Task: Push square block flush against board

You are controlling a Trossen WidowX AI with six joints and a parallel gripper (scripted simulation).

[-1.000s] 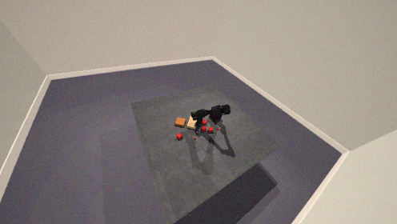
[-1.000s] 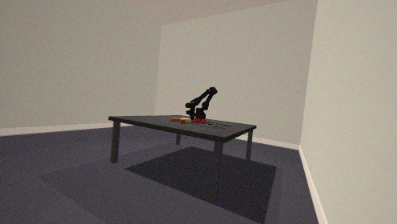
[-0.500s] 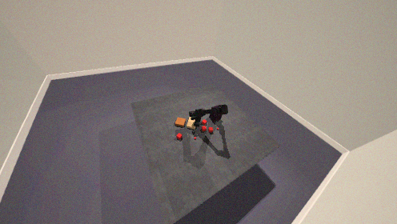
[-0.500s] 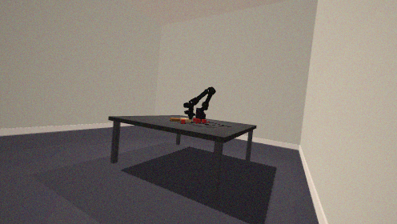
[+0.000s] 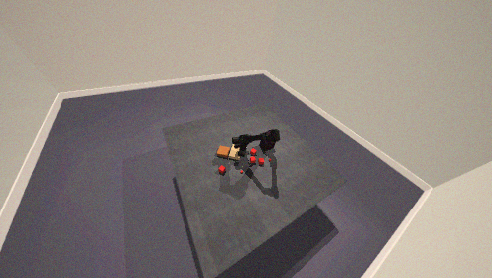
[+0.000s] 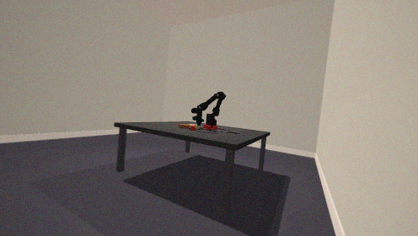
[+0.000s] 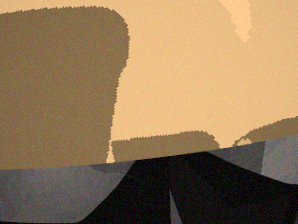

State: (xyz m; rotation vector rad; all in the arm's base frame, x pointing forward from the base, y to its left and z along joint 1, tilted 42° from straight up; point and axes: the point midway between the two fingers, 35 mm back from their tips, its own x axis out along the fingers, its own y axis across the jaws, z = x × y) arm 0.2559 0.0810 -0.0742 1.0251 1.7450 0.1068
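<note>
Right now the tan board is 5 cm ahead of my gripper tip, 4 cm to the right of it and 1 cm above it. The rest, counted from my gripper tip: orange square block: 16 cm ahead, 7 cm to the right, 1 cm above.
</note>
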